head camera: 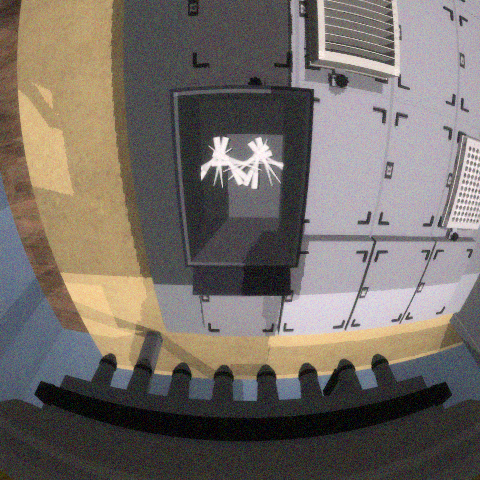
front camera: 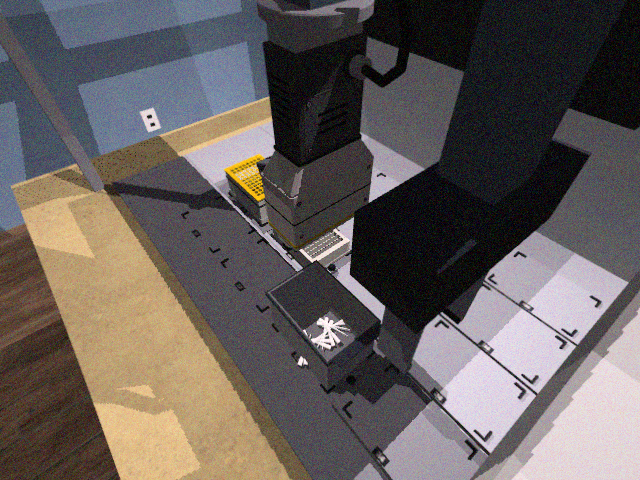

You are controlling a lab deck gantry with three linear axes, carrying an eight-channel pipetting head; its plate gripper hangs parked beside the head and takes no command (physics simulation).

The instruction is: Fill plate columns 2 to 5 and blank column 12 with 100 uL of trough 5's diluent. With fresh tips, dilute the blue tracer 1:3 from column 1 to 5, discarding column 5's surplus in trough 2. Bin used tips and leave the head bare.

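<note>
The pipetting head (front camera: 317,191) (head camera: 240,407) hangs high beyond the bin in the front view. Its eight nozzles are bare in the head view. The bin (front camera: 297,322) (head camera: 307,175) holds a heap of white used tips (front camera: 328,333) (head camera: 245,162). The white multi-channel trough (front camera: 324,246) (head camera: 350,62) is partly hidden by the head in the front view. The yellow-topped tip rack (front camera: 247,178) is partly hidden behind the head. The white well plate (head camera: 464,225) shows at the right edge of the head view, its liquids unreadable. The parked plate gripper's fingers are too dark to read.
A large dark block (front camera: 413,248) fills the right middle of the front view and hides deck behind it. A small white piece (front camera: 301,361) shows at the bin's outer wall. A grey post (front camera: 56,108) stands at the deck's left corner.
</note>
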